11 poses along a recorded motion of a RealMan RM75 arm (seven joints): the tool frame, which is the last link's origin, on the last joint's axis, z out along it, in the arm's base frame.
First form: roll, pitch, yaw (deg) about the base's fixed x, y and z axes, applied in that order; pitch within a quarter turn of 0, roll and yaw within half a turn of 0; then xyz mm.
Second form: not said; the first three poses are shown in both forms.
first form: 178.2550 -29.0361 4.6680 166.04 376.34 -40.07
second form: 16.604 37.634 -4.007 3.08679 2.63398 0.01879
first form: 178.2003 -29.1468 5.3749 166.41 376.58 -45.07
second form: 16.641 37.658 -4.507 3.08534 2.63200 0.02939
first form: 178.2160 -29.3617 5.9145 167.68 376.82 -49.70
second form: 16.768 37.682 -4.970 3.08631 2.62827 0.03979
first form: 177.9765 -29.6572 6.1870 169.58 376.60 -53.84
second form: 16.958 37.660 -5.384 3.07966 2.62288 0.03670
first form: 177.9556 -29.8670 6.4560 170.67 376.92 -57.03
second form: 17.067 37.692 -5.703 3.07955 2.61921 0.04112
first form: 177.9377 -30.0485 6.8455 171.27 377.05 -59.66
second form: 17.127 37.705 -5.966 3.07946 2.61603 0.04769
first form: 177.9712 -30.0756 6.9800 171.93 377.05 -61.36
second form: 17.193 37.705 -6.136 3.08054 2.61559 0.05125
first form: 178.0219 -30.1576 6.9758 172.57 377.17 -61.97
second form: 17.257 37.717 -6.197 3.08225 2.61422 0.05311
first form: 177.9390 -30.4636 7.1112 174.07 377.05 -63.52
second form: 17.407 37.705 -6.352 3.08053 2.60880 0.05325
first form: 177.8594 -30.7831 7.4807 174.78 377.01 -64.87
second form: 17.478 37.701 -6.487 3.07897 2.60316 0.05766
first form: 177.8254 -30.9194 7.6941 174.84 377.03 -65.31
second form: 17.484 37.703 -6.531 3.07832 2.60075 0.06052
